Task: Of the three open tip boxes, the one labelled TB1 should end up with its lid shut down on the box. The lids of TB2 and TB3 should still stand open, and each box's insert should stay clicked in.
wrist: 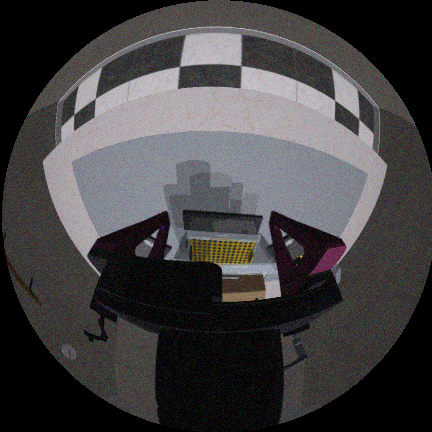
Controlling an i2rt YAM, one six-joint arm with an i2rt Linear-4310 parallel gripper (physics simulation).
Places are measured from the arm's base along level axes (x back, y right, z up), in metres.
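Pixels of known places: gripper, fingertip midpoint: [219, 216].
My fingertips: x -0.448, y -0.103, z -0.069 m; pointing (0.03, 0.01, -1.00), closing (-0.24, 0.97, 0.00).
Behind a point stands the place of what it marks.
A tip box [250, 269] {z -0.049, x -0.400, y -0.055 m} with a yellow perforated insert [222, 251] {z -0.136, x -0.320, y -0.064 m} stands between the fingers in the wrist view. Its dark-rimmed, see-through lid [222, 221] stands up open along the far side. The insert sits level in the box. No label can be read, so I cannot tell which box this is. My gripper [219, 216] {z -0.069, x -0.448, y -0.103 m} is wide open and empty, one dark maroon finger to each side of the middle box and its lid. Small parts of the side boxes show through the gaps in the fingers, with a bit of yellow insert [300, 260] at the right; their lids are mostly hidden.
A brown block-like box [243, 287] {z -0.144, x -0.152, y 0.047 m} lies on the near side of the middle tip box, partly hidden by the black gripper body. A grey-blue mat [300, 170] {z -0.193, x -0.494, y 0.038 m} lies on the pale table [215, 107] {z -0.196, x -0.549, y -0.133 m}. Stepped shadows fall behind the lid. A black-and-white checkered strip [212, 48] runs beyond.
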